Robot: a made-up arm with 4 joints.
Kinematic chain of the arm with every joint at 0, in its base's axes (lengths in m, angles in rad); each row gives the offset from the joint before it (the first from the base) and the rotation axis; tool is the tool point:
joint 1: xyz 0 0 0.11 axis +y
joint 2: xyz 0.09 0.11 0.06 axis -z
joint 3: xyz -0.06 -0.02 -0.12 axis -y
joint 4: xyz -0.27 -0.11 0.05 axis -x
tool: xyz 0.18 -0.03 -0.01
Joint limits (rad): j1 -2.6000..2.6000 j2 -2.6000..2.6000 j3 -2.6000..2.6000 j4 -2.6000..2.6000
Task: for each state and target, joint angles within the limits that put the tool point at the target. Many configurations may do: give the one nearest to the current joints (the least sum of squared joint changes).
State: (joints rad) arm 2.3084 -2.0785 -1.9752 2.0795
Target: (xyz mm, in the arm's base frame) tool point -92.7 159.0 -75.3
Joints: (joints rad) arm 2.1417 -1.7403 -1.6635 2.1284
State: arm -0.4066 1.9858 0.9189 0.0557
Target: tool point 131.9 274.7 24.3
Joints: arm -0.8558 2.2844 1.7689 -0.0565
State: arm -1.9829 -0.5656 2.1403 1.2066
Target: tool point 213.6 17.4 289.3
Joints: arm -1.3776 -1.2231 2.3967 1.1690
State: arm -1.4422 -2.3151 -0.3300 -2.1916
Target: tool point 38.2 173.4 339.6
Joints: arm -1.2878 -2.6000 -1.0554 -1.3415
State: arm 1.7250 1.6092 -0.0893 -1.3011
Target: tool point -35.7 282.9 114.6
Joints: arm 1.6706 1.7922 -0.0613 -1.3516
